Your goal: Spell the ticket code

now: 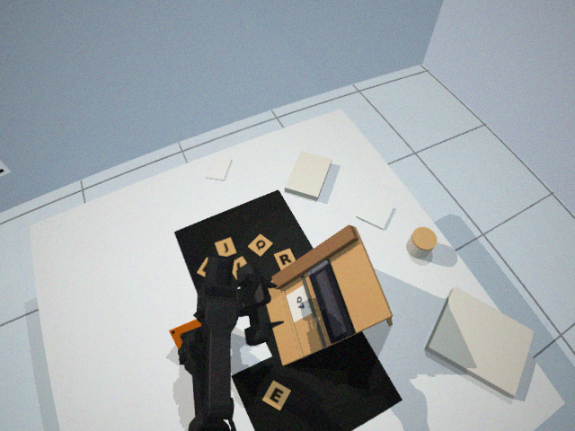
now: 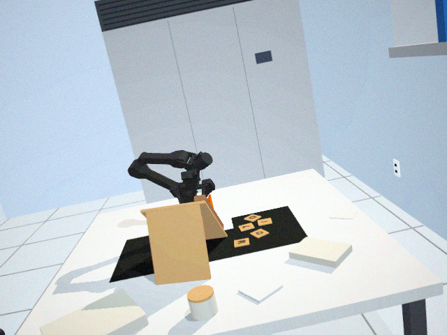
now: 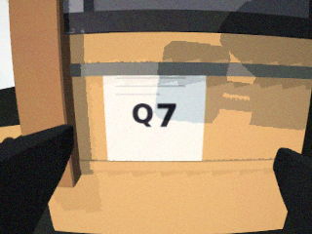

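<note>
The white ticket lies 7 cm below my gripper tip and 6 cm ahead of it. The rest, counted from my gripper tip: pale box (50 cm ahead, 31 cm to the right, 15 cm below); lidded jar (51 cm ahead, 13 cm below, 3 cm to the left); black mat (16 cm below, 3 cm to the left, 3 cm behind).
</note>
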